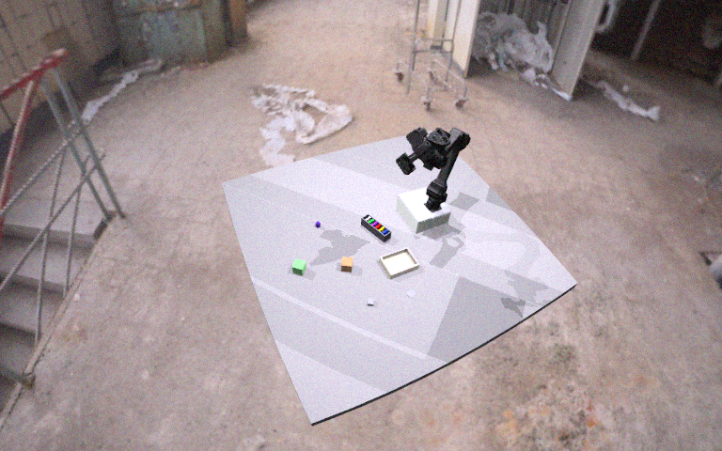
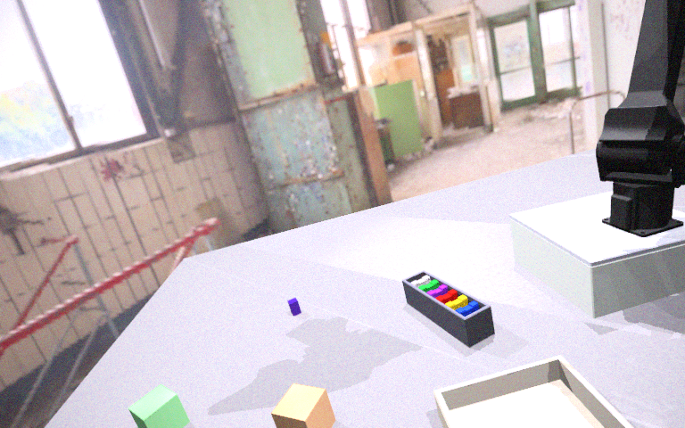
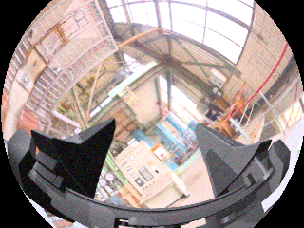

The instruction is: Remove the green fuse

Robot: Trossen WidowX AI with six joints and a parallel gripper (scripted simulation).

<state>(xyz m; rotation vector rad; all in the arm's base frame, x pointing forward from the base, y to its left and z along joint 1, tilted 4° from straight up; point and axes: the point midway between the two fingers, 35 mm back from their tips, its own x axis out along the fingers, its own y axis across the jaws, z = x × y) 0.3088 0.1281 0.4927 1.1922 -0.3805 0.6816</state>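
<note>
My gripper tip is 57 cm above the green fuse, 24 cm to the left of it and 4 cm past it. Round my gripper tip: cream tray: 59 cm below, 3 cm behind, 1 cm to the right; tan cube: 57 cm below, 17 cm ahead, 10 cm to the right; green cube: 57 cm below, 34 cm ahead, 17 cm to the right.
</note>
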